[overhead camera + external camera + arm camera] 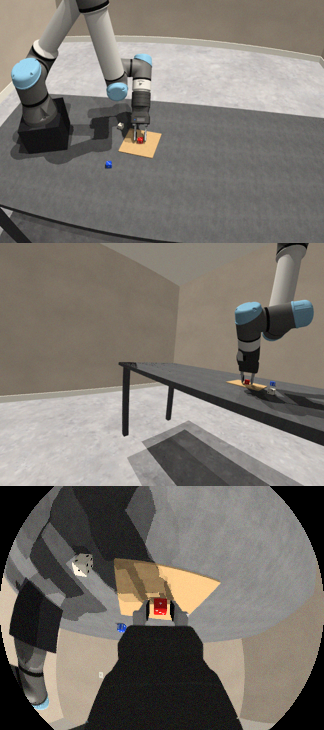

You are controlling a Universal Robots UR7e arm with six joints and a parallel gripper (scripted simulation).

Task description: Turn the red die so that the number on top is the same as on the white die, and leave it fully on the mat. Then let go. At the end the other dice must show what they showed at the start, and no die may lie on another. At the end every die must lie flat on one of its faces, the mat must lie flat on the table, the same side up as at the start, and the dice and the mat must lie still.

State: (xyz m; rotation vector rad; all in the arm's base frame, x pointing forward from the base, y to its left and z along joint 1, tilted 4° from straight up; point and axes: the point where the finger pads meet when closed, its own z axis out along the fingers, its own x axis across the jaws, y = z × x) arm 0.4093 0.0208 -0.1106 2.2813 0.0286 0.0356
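Right now my hand is 1 cm to the left of the red die and 1 cm above it. Also, from my hand: blue die: 15 cm to the right, 10 cm behind, 2 cm below; then white die: 10 cm behind, 7 cm to the left, 2 cm below; then tan mat: 2 cm below, 1 cm to the right.
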